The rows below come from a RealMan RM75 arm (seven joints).
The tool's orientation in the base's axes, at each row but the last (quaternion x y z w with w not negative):
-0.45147, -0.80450, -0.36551, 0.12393
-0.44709, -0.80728, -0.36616, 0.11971
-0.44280, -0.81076, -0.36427, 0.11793
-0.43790, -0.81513, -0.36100, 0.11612
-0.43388, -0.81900, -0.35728, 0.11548
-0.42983, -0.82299, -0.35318, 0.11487
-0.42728, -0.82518, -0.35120, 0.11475
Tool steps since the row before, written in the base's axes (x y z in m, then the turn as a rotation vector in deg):
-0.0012, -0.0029, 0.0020, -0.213, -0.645, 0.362
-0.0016, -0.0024, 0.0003, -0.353, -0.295, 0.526
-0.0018, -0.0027, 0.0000, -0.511, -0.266, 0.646
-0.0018, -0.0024, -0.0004, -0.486, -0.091, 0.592
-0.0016, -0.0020, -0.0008, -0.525, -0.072, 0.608
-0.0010, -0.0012, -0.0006, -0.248, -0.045, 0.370
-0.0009, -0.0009, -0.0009, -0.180, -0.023, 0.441
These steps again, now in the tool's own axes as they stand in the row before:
-0.0001, -0.0010, -0.0036, -0.099, -0.211, -0.733
-0.0005, -0.0019, -0.0021, 0.289, -0.129, -0.623
-0.0007, -0.0024, -0.0021, 0.460, -0.188, -0.709
-0.0007, -0.0025, -0.0016, 0.528, -0.132, -0.546
-0.0007, -0.0024, -0.0010, 0.572, -0.148, -0.549
-0.0004, -0.0015, -0.0005, 0.304, -0.034, -0.327
-0.0005, -0.0015, -0.0001, 0.311, 0.062, -0.356

